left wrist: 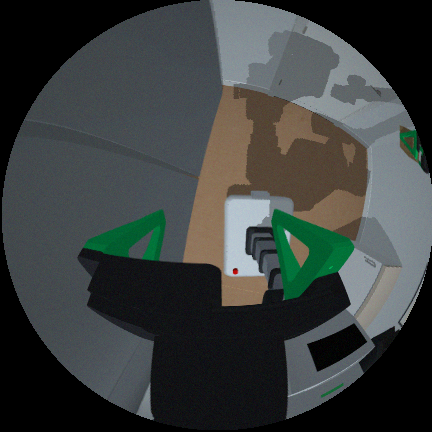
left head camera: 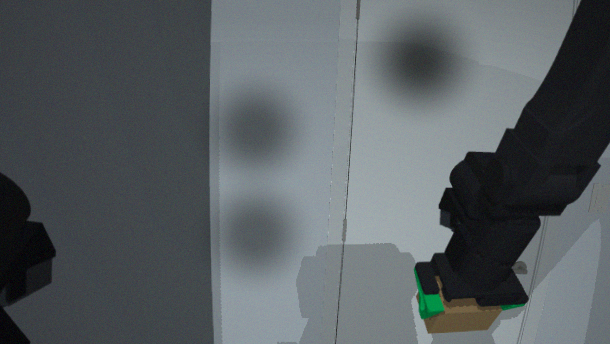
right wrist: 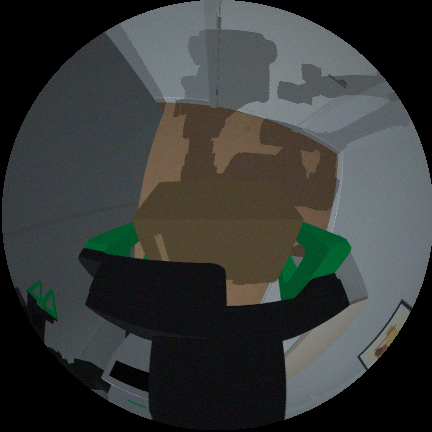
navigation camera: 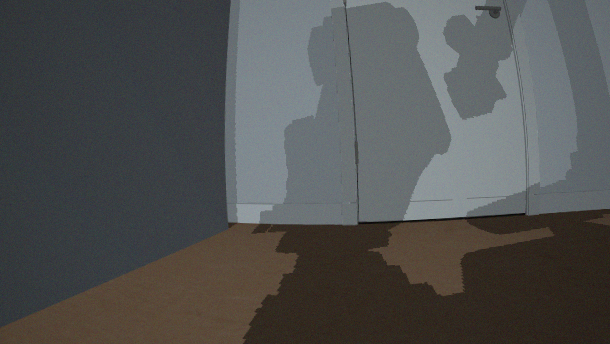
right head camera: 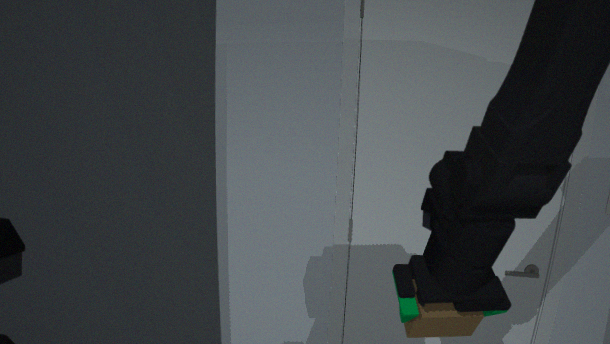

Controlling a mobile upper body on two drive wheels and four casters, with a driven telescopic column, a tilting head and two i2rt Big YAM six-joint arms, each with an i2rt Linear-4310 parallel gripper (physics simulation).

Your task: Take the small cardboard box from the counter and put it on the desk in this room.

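Places are measured from the left arm's base along level axes (x ahead, y left, z up), in millimetres.
Pixels of known places: left gripper, between the fingertips: (left wrist: pixel 218 215) (right wrist: pixel 45 284); right gripper, between the fingertips: (right wrist: pixel 216 214).
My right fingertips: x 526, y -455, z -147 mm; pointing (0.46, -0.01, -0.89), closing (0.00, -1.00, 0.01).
Behind a point stands the place of what it marks.
The small brown cardboard box (left head camera: pixel 462 324) @(x 491, y -453, z -142 mm) (right head camera: pixel 442 328) @(x 490, y -452, z -140 mm) (right wrist: pixel 217 245) @(x 517, y -454, z -97 mm) is held in the air between the green fingers of my right gripper (left head camera: pixel 472 307) (right head camera: pixel 452 311) (right wrist: pixel 216 214) @(x 526, y -455, z -147 mm), which is shut on it. The door is behind it in both head views. My left gripper (left wrist: pixel 218 215) @(x 333, y 13, z -141 mm) (right wrist: pixel 45 284) @(x 333, y 13, z -141 mm) is open and empty, with its green fingers wide apart. In the head views part of the left arm shows at the left edge, its fingers hidden. A beige worktop (left wrist: pixel 377 296) @(x -298, y -1132, z -444 mm) (right wrist: pixel 325 340) @(x -465, y -1265, z -444 mm) shows at the lower right in both wrist views. No desk can be made out.
A white door (left head camera: pixel 425 150) @(x 1323, y -737, z 4 mm) (right head camera: pixel 430 150) @(x 1325, y -731, z 2 mm) (navigation camera: pixel 475 165) @(x 1271, y -963, z -1130 mm) in a pale wall is ahead. A tall dark grey surface (left head camera: pixel 100 150) @(x 831, y 183, z 31 mm) (navigation camera: pixel 110 125) @(x 824, y 184, z -1016 mm) runs along the left. Brown floor (navigation camera: pixel 150 300) @(x 730, y 47, z -1354 mm) reaches the door. The white robot base (left wrist: pixel 240 215) @(x 182, y -79, z -1093 mm) and a framed picture (right wrist: pixel 387 340) also show.
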